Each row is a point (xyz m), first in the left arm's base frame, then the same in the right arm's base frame.
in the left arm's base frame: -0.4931 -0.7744 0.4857
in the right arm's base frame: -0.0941 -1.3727 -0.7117
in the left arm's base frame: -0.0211 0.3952 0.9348
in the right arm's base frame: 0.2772 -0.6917 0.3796
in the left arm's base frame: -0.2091 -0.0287 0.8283
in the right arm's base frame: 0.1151 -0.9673 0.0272
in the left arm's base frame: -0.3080 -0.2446 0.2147
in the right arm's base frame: 0.1380 -0.8034 -0.6095
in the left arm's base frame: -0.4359 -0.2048 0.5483
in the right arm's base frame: -0.0524 -0.9382 -0.3360
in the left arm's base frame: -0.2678 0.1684 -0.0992
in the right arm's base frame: 0.2367 -0.2930 -0.6308
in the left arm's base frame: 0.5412 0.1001 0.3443
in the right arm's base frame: 0.9445 -0.6751 -0.1739
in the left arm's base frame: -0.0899 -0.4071 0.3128
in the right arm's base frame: 0.3335 -1.0148 -0.5836
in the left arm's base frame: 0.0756 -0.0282 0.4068
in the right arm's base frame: 0.4761 -0.7675 -0.2701
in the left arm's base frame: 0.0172 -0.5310 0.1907
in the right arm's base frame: 0.4628 -1.0628 -0.7344
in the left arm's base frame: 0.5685 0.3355 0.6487
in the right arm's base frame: 0.9113 -0.6473 0.2094
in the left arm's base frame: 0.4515 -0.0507 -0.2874
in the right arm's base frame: 0.9797 -0.4481 -0.7879
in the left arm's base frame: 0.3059 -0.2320 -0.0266
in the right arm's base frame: 0.7870 -0.7257 -0.6991
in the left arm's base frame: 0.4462 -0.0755 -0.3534
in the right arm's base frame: 0.9874 -0.4324 -0.8564
